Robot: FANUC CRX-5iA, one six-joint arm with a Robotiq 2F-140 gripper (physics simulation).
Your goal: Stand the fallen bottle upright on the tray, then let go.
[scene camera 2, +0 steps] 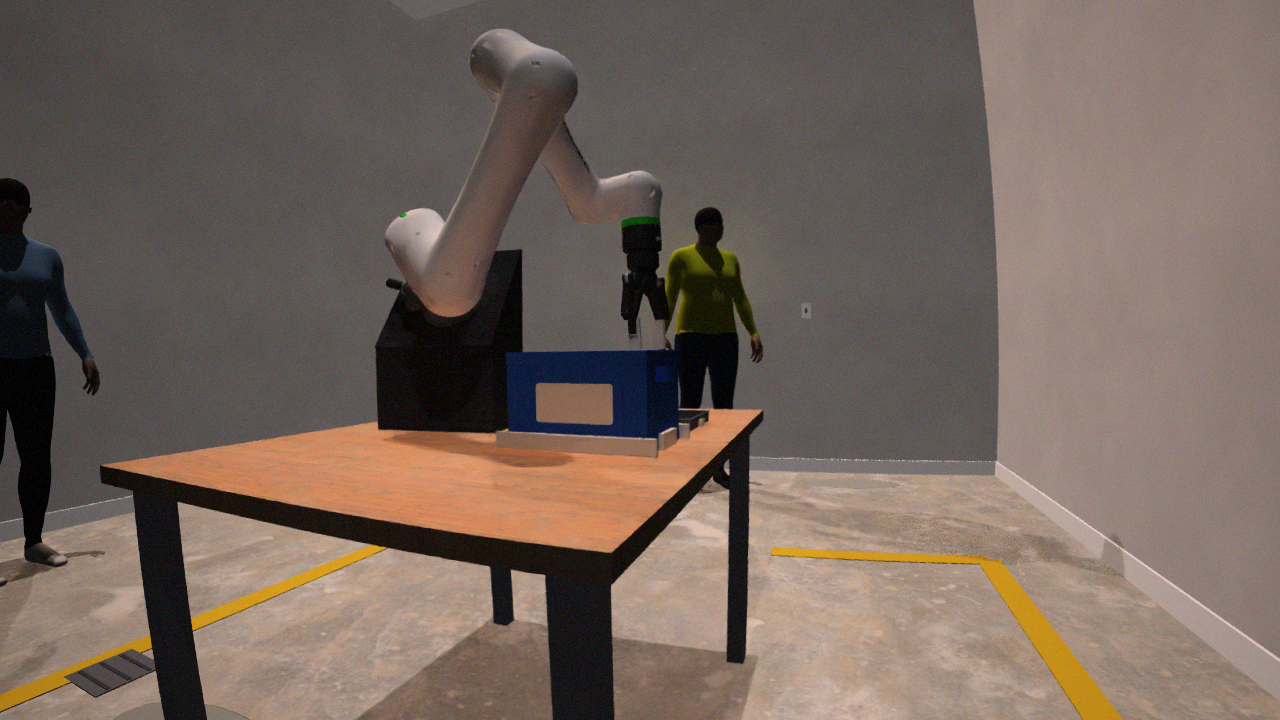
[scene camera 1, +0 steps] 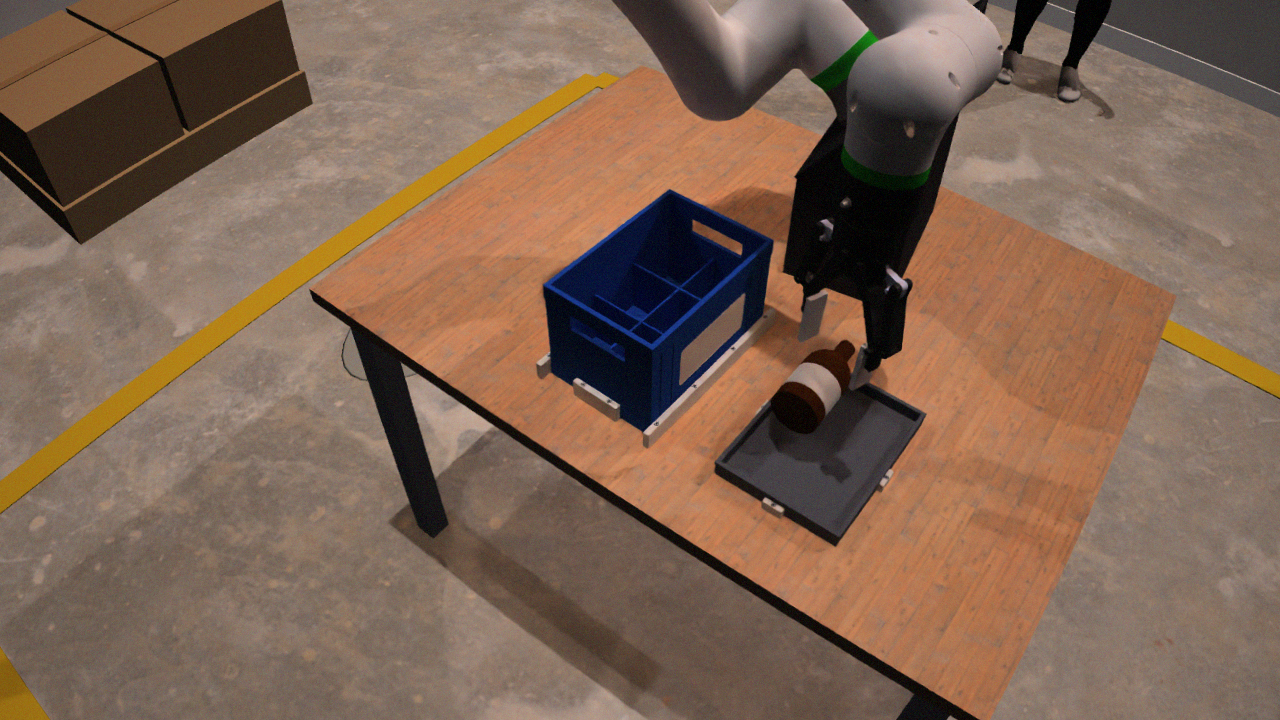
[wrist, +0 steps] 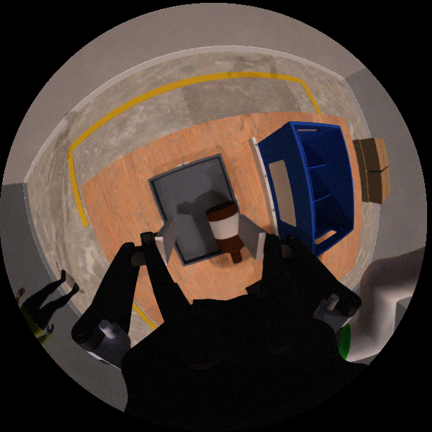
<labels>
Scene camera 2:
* my gripper: 648, 349
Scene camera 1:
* my gripper: 832, 360
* brown bottle: 804, 400
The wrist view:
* my gripper: 207, 225
</labels>
